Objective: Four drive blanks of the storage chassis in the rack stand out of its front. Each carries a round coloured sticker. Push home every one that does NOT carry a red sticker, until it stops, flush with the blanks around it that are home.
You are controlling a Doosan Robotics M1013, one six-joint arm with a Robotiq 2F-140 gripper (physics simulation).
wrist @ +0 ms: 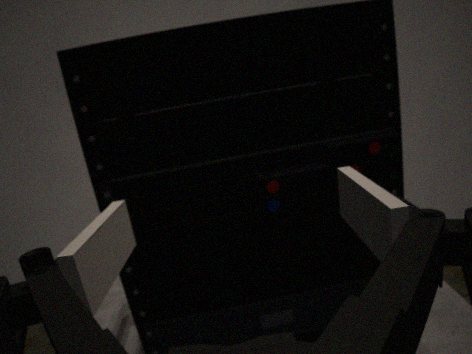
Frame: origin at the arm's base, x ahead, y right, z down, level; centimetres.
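Seen in the pictures: gripper, fingertip midpoint: (233, 207).
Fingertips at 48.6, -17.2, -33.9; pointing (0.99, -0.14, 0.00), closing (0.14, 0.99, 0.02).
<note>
A point is followed by its place in that frame, as x, y, z.
The storage chassis in the dark rack (240, 47) {80.5, -18.5, -46.4} is very dark, and the edges of its drive blanks hardly show. A blue sticker (273, 205) {75.7, -16.8, -23.4} shows near the middle, right below a red sticker (272, 187) {75.8, -16.6, -26.2}. Another red sticker (374, 148) {79.3, -1.1, -29.1} is at the right, near the rack's right edge. A further red sticker (355, 169) {78.7, -4.3, -26.5} shows in part just above the right finger, which hides the rest of it. My gripper (233, 207) {48.6, -17.2, -33.8} is open and empty, its pale fingertips to the left and right of the blue sticker in the view. How far each blank stands out cannot be told.
The rack's side rails carry rows of small bright holes. A dark unit with a small greyish label (278, 318) {80.3, -19.2, 0.4} is low in the rack. A grey wall (30, 125) is behind. Pale floor shows at the lower left and lower right, partly behind the fingers.
</note>
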